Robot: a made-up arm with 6 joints.
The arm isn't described. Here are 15 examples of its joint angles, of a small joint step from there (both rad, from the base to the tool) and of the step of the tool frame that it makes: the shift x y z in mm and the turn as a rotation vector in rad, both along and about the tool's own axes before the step.
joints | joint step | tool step
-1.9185 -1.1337 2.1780 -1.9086 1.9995 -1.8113 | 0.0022 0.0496 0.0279 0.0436 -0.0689 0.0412 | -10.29 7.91 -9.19 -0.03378 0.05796 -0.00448
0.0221 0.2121 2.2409 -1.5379 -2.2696 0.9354 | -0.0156 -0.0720 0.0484 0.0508 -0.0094 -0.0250 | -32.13 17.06 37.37 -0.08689 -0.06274 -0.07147
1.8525 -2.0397 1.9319 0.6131 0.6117 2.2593 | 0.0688 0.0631 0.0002 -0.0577 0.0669 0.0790 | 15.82 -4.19 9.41 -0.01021 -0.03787 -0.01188
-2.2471 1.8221 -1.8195 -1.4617 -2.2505 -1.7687 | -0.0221 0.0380 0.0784 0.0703 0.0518 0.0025 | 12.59 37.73 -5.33 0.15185 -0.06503 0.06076
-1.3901 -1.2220 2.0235 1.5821 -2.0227 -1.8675 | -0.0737 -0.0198 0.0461 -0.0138 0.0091 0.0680 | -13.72 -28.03 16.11 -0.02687 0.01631 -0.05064
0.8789 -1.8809 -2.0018 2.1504 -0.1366 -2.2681 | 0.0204 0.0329 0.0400 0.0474 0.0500 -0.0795 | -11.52 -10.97 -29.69 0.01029 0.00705 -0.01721
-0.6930 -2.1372 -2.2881 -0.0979 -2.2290 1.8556 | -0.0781 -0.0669 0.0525 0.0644 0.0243 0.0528 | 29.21 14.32 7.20 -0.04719 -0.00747 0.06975
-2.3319 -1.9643 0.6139 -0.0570 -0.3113 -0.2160 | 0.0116 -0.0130 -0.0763 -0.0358 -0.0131 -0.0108 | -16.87 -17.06 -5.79 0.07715 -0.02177 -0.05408
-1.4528 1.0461 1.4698 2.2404 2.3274 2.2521 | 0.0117 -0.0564 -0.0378 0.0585 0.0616 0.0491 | 27.73 -34.65 21.37 -0.12715 -0.01688 0.02010
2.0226 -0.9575 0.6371 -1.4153 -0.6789 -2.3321 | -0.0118 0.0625 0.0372 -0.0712 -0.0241 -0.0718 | -27.60 -56.52 62.25 -0.06605 -0.11749 -0.08189
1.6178 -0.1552 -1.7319 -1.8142 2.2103 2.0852 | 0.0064 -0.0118 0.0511 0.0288 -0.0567 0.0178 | 9.27 9.97 -10.27 -0.00140 -0.00485 0.00517
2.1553 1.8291 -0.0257 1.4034 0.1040 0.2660 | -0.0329 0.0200 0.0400 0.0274 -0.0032 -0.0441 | -5.45 -8.45 20.32 -0.01521 -0.04548 -0.05351
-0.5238 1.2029 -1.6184 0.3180 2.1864 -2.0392 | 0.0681 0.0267 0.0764 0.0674 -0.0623 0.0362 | -2.34 -23.73 19.46 -0.19249 0.04444 -0.03759
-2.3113 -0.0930 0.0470 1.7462 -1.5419 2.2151 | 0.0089 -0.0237 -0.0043 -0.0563 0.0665 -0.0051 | 0.63 -21.04 16.33 -0.08689 0.01550 0.00693
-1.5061 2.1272 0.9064 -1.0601 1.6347 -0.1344 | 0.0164 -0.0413 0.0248 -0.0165 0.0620 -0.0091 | 14.09 6.68 5.16 0.03608 0.00850 0.06535
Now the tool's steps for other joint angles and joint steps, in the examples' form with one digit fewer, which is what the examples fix.
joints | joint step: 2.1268 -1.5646 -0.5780 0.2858 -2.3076 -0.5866 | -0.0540 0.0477 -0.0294 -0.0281 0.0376 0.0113
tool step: 13.4 20.2 0.9 -0.0121 0.0034 0.0737
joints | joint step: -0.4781 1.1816 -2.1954 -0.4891 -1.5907 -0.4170 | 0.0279 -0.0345 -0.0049 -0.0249 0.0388 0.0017
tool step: -5.1 -17.0 -21.1 0.0788 -0.0039 0.0103
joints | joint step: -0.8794 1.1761 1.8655 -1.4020 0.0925 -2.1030 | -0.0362 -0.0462 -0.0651 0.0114 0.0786 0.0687
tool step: 5.4 22.6 -68.4 -0.0043 0.1335 -0.0007
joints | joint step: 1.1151 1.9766 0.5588 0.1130 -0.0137 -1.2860 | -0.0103 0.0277 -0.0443 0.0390 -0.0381 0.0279
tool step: -0.4 -13.5 -20.1 -0.0026 0.0459 -0.0392
